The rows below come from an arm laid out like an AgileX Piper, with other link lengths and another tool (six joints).
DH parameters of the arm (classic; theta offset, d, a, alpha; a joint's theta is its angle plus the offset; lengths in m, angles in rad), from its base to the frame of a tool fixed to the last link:
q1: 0 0.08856 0 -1.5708
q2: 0.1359 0 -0.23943 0
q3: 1.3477 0 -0.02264 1.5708
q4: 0 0.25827 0 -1.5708
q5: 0 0 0 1.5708
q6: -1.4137 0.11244 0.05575 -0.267
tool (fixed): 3.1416 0.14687 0 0
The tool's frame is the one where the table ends.
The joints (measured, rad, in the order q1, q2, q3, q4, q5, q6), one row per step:
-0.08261, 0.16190, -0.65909, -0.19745, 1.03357, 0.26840
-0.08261, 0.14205, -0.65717, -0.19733, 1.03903, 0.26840
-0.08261, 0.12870, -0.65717, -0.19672, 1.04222, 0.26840
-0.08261, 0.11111, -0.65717, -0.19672, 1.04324, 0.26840
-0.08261, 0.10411, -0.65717, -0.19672, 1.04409, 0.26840
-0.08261, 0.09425, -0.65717, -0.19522, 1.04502, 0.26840
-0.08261, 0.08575, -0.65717, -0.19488, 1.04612, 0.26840
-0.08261, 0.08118, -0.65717, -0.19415, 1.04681, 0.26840
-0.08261, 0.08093, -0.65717, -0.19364, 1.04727, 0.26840
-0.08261, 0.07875, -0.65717, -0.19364, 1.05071, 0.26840
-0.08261, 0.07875, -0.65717, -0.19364, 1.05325, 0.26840
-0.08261, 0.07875, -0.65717, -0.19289, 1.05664, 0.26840
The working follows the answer.
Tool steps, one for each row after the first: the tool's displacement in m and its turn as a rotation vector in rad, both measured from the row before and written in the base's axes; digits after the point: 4 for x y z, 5 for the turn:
-0.0024, 0.0001, 0.0015, -0.00034, -0.01259, -0.00082
-0.0015, 0.0002, 0.0015, 0.00001, -0.01026, -0.00016
-0.0016, 0.0001, 0.0027, -0.00125, -0.01654, -0.00016
-0.0007, 0.0000, 0.0010, -0.00041, -0.00615, -0.00013
-0.0009, 0.0004, 0.0013, 0.00056, -0.00903, 0.00076
-0.0009, 0.0001, 0.0011, -0.00021, -0.00743, 0.00004
-0.0005, 0.0002, 0.0006, 0.00033, -0.00393, 0.00034
-0.0001, 0.0001, -0.0001, 0.00047, 0.00016, 0.00024
-0.0007, 0.0000, -0.0004, 0.00051, 0.00116, -0.00052
-0.0004, 0.0000, -0.0005, 0.00051, 0.00246, -0.00038
-0.0005, 0.0002, -0.0008, 0.00126, 0.00323, -0.00005

Tool pose at each row, in the base's axes (x y z in m, rotation vector in rad; rounded; the steps above come from the unrounded poses):
0.1638, -0.0966, 0.1670, 2.06594, 1.26020, 0.84491
0.1613, -0.0965, 0.1685, 2.05763, 1.25263, 0.85598
0.1598, -0.0963, 0.1701, 2.05082, 1.24698, 0.86541
0.1582, -0.0961, 0.1728, 2.03875, 1.23819, 0.87957
0.1575, -0.0961, 0.1738, 2.03431, 1.23481, 0.88482
0.1566, -0.0957, 0.1751, 2.02828, 1.23069, 0.89386
0.1557, -0.0955, 0.1762, 2.02303, 1.22677, 0.90047
0.1552, -0.0953, 0.1768, 2.02045, 1.22495, 0.90446
0.1552, -0.0952, 0.1767, 2.02082, 1.22521, 0.90480
0.1545, -0.0952, 0.1763, 2.02224, 1.22514, 0.90390
0.1541, -0.0952, 0.1758, 2.02449, 1.22593, 0.90188
0.1536, -0.0951, 0.1750, 2.02771, 1.22734, 0.89991

